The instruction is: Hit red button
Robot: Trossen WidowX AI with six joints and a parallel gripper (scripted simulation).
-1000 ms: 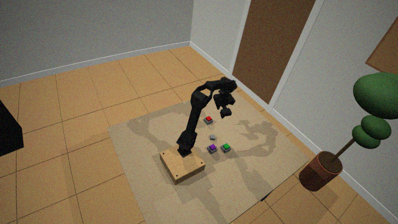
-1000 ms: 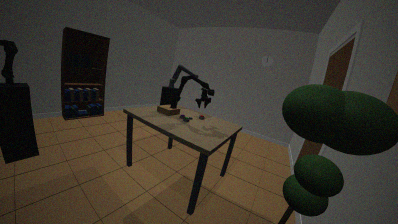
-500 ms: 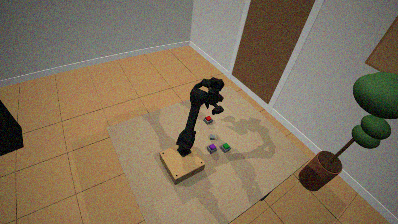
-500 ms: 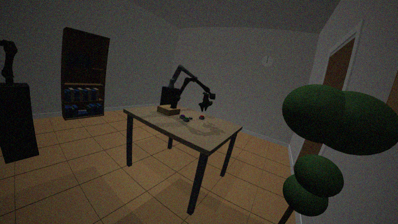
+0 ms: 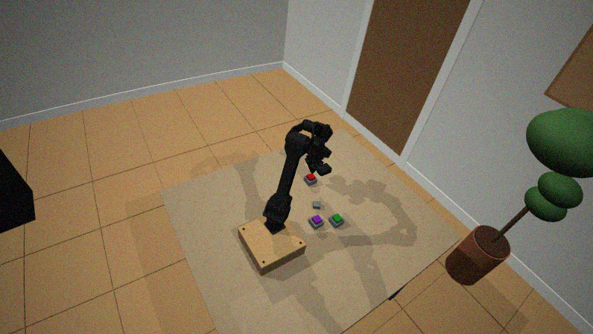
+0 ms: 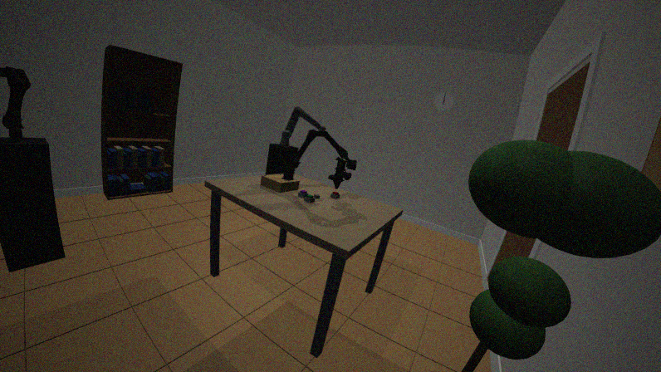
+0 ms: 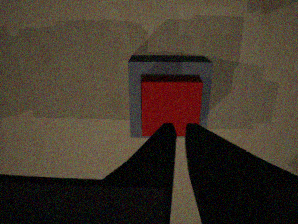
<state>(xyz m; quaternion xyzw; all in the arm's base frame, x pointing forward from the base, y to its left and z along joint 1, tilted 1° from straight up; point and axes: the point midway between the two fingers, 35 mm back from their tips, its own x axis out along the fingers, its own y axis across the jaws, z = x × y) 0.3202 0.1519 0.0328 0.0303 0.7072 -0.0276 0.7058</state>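
Right now my gripper tip is 3 cm above the red button. From my gripper tip the other things lie so: purple button (21 cm to the right, 14 cm behind, 3 cm below); then green button (25 cm to the right, 6 cm behind, 3 cm below); then small grey block (13 cm to the right, 7 cm behind, 5 cm below).
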